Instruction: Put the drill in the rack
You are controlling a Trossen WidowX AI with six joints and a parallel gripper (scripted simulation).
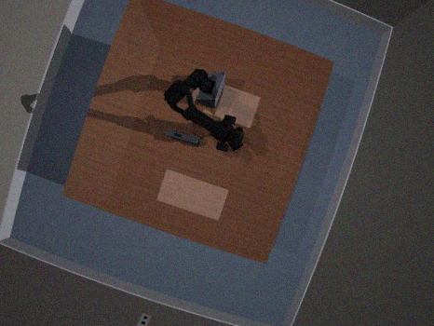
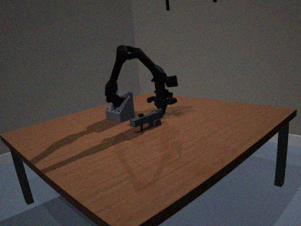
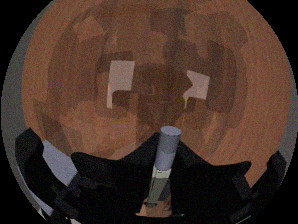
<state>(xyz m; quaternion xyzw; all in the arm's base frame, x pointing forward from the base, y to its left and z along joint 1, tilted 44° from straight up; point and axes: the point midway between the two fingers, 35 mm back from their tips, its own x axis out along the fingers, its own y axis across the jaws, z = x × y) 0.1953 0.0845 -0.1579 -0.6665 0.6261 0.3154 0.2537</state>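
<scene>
Now: gripper tip 40 mm to the left of the drill and 40 mm below it. Also, from my gripper tip: dark key (100 mm ahead, 240 mm to the right, 40 mm above); then grey rack (50 mm to the right, 10 mm above).
</scene>
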